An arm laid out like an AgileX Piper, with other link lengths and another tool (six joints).
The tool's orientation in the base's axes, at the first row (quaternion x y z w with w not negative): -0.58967, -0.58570, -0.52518, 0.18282
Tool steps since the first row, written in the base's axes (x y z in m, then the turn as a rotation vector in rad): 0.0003, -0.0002, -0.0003, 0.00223, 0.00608, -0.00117; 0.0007, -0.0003, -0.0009, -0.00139, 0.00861, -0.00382; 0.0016, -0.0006, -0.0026, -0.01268, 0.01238, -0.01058; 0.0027, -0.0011, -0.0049, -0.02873, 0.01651, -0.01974; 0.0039, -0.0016, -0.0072, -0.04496, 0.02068, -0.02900; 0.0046, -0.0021, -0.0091, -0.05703, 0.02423, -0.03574; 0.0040, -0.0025, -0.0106, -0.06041, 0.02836, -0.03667; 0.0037, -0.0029, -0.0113, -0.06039, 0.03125, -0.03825; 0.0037, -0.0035, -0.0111, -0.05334, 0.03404, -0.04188; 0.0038, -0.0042, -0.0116, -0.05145, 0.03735, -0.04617
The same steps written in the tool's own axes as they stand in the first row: -0.0004, 0.0002, 0.0001, 0.00153, 0.00000, 0.00640; -0.0011, 0.0003, 0.0004, 0.00144, -0.00488, 0.00805; -0.0028, 0.0005, 0.0011, 0.00037, -0.01848, 0.00918; -0.0053, 0.0007, 0.0020, -0.00139, -0.03733, 0.00961; -0.0077, 0.0010, 0.0030, -0.00317, -0.05639, 0.01003; -0.0097, 0.0009, 0.0036, -0.00415, -0.07061, 0.01066; -0.0110, -0.0001, 0.0036, -0.00206, -0.07499, 0.01307; -0.0117, -0.0005, 0.0034, -0.00194, -0.07632, 0.01609; -0.0119, -0.0003, 0.0028, -0.00525, -0.07223, 0.02264; -0.0127, -0.0002, 0.0025, -0.00763, -0.07310, 0.02780
